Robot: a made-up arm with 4 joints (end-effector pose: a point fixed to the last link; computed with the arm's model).
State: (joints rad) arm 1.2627 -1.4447 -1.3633 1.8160
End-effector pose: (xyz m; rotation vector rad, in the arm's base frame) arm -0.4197 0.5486 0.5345 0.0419 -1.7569 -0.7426
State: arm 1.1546 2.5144 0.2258 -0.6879
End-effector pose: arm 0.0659 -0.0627 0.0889 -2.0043 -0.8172 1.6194
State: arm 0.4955 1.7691 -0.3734 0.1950
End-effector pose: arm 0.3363 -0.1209 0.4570 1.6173 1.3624 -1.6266
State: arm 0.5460 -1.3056 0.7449 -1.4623
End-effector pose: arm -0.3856 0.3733 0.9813 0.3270 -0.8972 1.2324
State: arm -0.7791 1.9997 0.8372 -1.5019
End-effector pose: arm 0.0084 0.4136 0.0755 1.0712 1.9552 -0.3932
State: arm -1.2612 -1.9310 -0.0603 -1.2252
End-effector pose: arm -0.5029 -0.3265 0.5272 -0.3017 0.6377 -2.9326
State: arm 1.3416 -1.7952 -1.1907 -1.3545
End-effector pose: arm -0.1257 0.5007 0.3885 0.1085 0.8826 0.4790
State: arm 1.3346 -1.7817 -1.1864 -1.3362
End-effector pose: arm -0.1294 0.5027 0.3972 0.1157 0.8615 0.4876
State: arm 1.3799 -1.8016 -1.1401 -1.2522
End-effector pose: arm -0.1040 0.4961 0.4009 0.0935 0.7332 0.4254
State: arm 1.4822 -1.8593 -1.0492 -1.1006
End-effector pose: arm -0.0531 0.4770 0.3975 0.0242 0.4993 0.2918
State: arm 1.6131 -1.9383 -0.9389 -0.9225
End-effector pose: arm 0.0013 0.4466 0.3864 -0.0915 0.2345 0.1363
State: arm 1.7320 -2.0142 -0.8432 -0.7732
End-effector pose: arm 0.0421 0.4141 0.3702 -0.2185 0.0242 0.0145
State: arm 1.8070 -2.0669 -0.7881 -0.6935
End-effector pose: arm 0.0644 0.3903 0.3553 -0.3072 -0.0816 -0.0510
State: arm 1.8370 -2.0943 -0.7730 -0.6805
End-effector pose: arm 0.0734 0.3784 0.3455 -0.3437 -0.0965 -0.0747
